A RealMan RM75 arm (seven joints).
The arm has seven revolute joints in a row. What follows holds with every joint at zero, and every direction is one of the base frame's.
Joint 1 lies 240.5 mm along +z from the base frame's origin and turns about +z.
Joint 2 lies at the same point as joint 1 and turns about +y.
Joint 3 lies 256.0 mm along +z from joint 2 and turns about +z.
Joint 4 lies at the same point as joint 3 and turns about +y.
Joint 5 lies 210.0 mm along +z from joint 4 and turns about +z.
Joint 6 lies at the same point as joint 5 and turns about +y.
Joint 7 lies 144.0 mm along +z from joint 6 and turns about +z.
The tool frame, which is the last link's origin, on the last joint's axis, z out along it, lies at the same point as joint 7; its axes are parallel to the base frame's.
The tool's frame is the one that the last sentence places.
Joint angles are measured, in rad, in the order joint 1, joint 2, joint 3, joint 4, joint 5, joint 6, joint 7. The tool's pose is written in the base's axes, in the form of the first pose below.
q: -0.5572, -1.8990, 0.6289, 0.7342, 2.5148, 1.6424, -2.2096
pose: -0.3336 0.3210 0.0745 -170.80 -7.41 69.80
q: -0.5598, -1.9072, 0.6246, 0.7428, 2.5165, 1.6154, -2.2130
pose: -0.3335 0.3253 0.0736 -169.65 -8.58 69.53
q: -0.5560, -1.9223, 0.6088, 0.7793, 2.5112, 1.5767, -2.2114
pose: -0.3331 0.3322 0.0769 -167.39 -11.50 68.39
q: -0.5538, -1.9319, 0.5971, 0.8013, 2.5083, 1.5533, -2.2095
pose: -0.3328 0.3362 0.0792 -166.00 -13.33 67.68
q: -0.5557, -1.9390, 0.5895, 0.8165, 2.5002, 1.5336, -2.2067
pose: -0.3309 0.3408 0.0809 -165.04 -14.92 66.80
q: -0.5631, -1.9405, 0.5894, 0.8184, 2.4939, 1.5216, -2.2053
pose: -0.3282 0.3451 0.0812 -164.63 -15.61 66.07
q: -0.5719, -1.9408, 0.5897, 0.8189, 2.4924, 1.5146, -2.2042
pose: -0.3253 0.3489 0.0816 -164.31 -15.88 65.40
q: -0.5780, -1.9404, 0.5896, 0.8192, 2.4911, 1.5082, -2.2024
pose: -0.3235 0.3518 0.0822 -163.98 -16.13 64.85
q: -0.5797, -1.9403, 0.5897, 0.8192, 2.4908, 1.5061, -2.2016
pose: -0.3231 0.3526 0.0823 -163.86 -16.20 64.68
